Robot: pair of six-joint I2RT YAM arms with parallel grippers.
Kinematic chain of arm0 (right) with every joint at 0, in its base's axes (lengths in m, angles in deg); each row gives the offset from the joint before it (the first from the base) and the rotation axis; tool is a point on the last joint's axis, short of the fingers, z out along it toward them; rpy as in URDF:
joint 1: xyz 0 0 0.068 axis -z
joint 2: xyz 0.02 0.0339 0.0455 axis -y
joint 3: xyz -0.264 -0.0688 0 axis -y
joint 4: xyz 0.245 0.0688 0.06 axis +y
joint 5: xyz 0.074 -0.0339 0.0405 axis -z
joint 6: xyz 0.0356 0 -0.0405 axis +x
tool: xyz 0 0 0 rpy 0 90 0
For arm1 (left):
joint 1: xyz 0 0 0.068 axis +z
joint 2: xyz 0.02 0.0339 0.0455 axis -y
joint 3: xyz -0.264 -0.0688 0 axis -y
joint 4: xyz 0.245 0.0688 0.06 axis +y
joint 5: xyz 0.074 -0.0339 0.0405 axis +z
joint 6: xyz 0.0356 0 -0.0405 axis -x
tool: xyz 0 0 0 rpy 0 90 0
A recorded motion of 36 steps. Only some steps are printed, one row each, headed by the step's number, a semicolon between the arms.
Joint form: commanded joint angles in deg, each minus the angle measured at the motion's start. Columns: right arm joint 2, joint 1, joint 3, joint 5, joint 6, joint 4; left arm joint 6, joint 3, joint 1, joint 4, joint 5, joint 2.
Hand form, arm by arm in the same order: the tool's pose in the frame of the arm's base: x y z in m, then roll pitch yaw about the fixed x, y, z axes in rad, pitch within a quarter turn. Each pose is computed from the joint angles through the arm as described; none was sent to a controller.
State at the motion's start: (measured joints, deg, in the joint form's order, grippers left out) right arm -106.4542 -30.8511 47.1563 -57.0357 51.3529 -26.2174; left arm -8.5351 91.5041 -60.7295 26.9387 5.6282 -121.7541
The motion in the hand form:
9: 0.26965 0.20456 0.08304 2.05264 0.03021 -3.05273; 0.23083 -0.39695 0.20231 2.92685 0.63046 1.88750
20: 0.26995 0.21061 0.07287 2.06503 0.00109 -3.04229; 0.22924 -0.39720 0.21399 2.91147 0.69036 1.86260
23: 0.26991 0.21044 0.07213 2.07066 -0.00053 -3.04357; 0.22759 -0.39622 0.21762 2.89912 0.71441 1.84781
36: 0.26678 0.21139 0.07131 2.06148 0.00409 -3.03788; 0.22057 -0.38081 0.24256 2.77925 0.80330 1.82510
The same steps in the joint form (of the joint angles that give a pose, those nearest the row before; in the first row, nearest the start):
9: -6.34 -1.62 -1.53 5.74 -4.02 6.85; -0.87 0.51 0.50 -1.13 -0.31 3.12
20: -8.92 -2.46 -0.37 5.80 -3.58 6.88; -1.41 -0.23 0.35 -3.78 -0.81 4.76
23: -9.01 -2.45 -0.32 6.03 -3.75 7.21; -1.76 -1.18 0.23 -5.31 -0.84 5.67
36: -8.97 -2.86 -1.11 5.82 -3.29 5.63; -1.78 -6.06 0.01 -10.25 4.27 11.77

